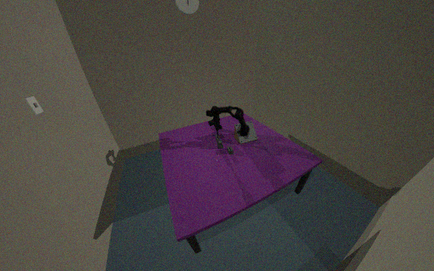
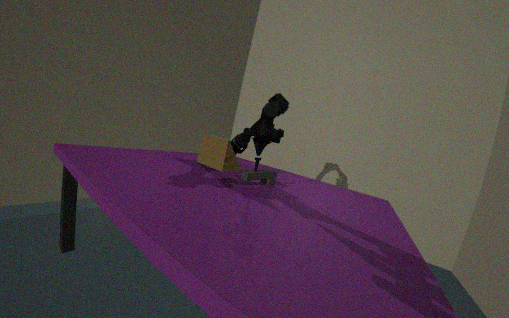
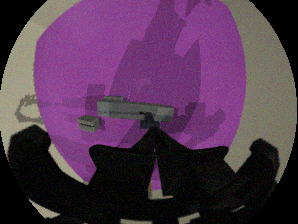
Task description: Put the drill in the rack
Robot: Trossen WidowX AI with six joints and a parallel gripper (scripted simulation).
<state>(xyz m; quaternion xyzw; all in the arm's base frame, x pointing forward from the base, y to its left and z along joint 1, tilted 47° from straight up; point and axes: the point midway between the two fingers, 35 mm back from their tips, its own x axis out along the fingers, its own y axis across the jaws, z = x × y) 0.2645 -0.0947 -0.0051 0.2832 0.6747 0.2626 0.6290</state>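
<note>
My gripper tip is now 80 mm above the drill and 60 mm to the right of it. The rest, counted from my gripper tip: grey fixture block (90 mm below, 40 mm to the left).
</note>
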